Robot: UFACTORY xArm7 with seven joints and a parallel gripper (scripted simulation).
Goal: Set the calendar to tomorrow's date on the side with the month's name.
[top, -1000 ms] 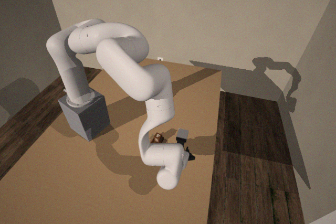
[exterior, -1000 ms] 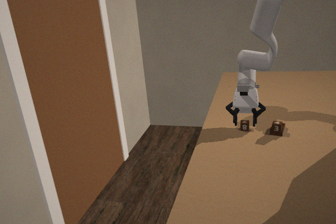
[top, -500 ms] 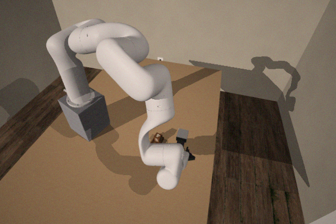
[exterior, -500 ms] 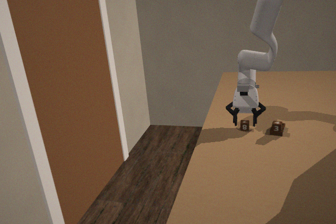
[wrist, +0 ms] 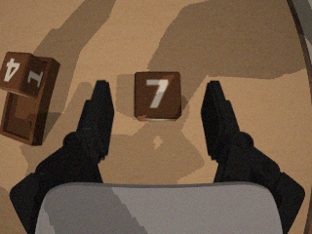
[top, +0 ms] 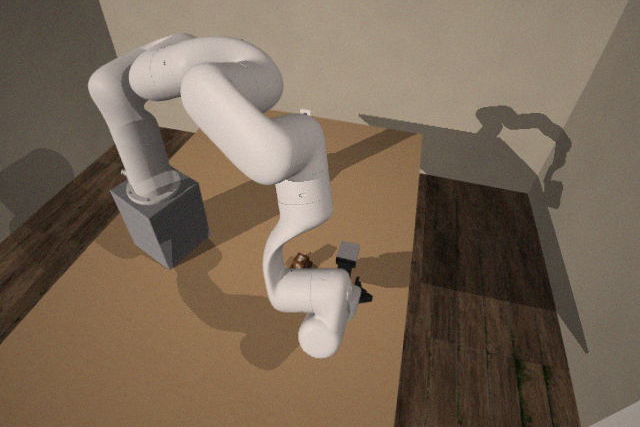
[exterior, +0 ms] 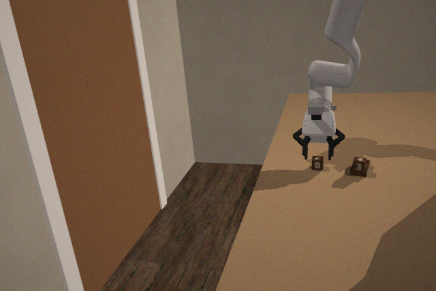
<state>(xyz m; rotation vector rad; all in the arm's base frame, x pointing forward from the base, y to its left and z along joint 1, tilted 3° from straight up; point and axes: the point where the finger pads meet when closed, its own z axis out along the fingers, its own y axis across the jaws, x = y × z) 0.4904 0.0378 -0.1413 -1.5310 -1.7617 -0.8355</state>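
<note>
Now: hand 3 cm above the digit cube and 1 cm to the right of it. From my hand the other things lie so: brown calendar tray: 12 cm behind, 3 cm below.
</note>
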